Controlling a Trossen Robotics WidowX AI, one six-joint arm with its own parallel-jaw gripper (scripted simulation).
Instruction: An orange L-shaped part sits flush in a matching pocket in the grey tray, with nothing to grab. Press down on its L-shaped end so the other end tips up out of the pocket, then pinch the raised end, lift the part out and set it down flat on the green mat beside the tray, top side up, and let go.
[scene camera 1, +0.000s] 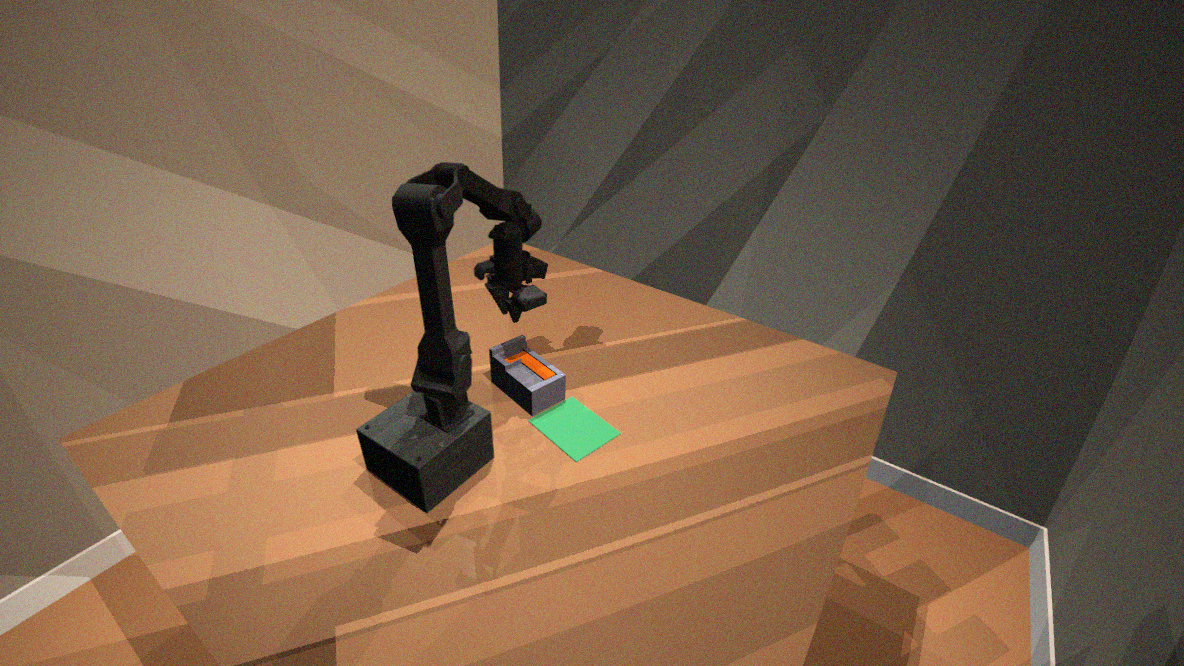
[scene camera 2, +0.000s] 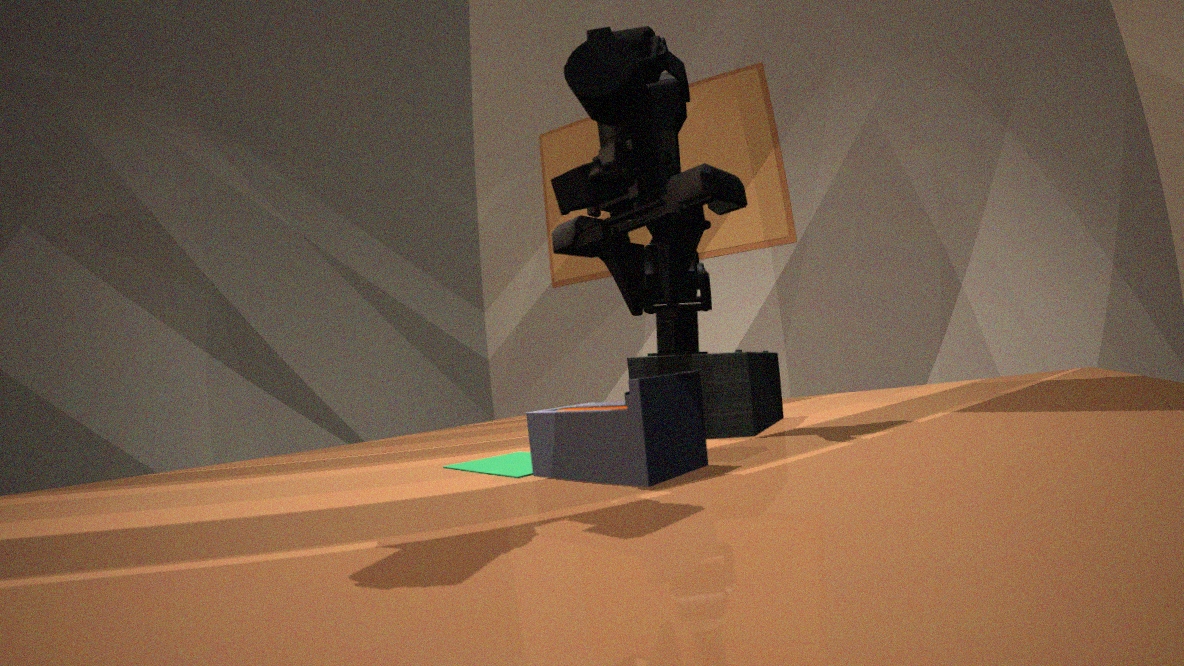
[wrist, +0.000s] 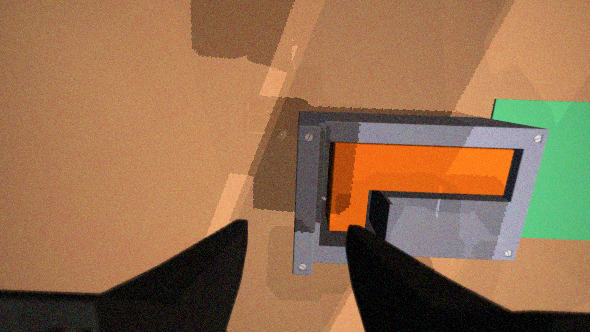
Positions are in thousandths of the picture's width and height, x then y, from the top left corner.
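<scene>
There's an orange L-shaped part (wrist: 601, 508), and there's a green mat (scene camera 1: 484, 642); you'd find the mat (scene camera 2: 438, 699) from another camera too. As for my gripper (wrist: 504, 703), that's my gripper (scene camera 1: 431, 478) as well, and here's the gripper (scene camera 2: 553, 468) again.
</scene>
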